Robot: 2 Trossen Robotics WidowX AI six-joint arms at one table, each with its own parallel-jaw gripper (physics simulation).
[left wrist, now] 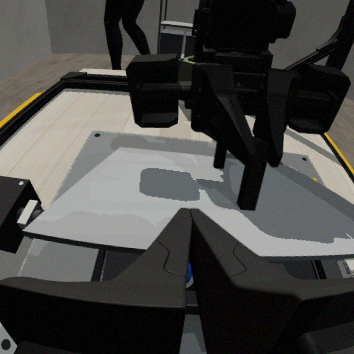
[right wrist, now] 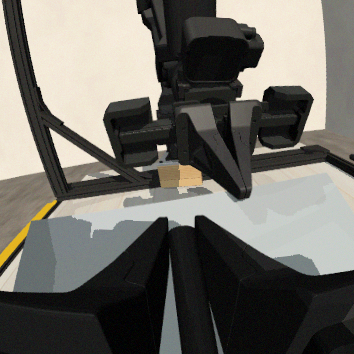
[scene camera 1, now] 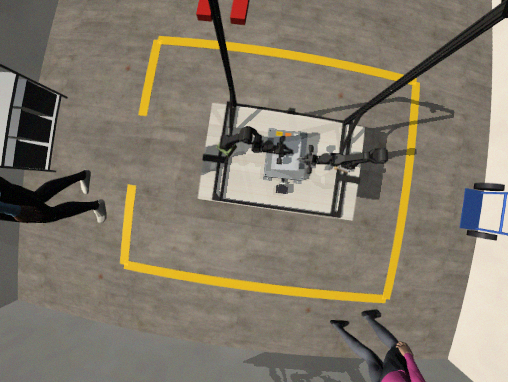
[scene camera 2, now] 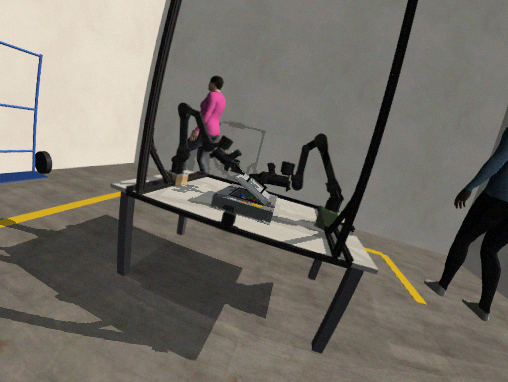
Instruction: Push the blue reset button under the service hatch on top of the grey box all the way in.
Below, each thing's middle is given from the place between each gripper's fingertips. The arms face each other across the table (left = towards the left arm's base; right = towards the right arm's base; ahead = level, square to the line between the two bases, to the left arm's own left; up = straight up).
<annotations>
The service hatch (right wrist: 296, 221) is 6 cm below my right hand and 5 cm to the right of it.
My left gripper is now 80 mm to the left of the service hatch, 50 mm above it and 40 mm past it.
</annotations>
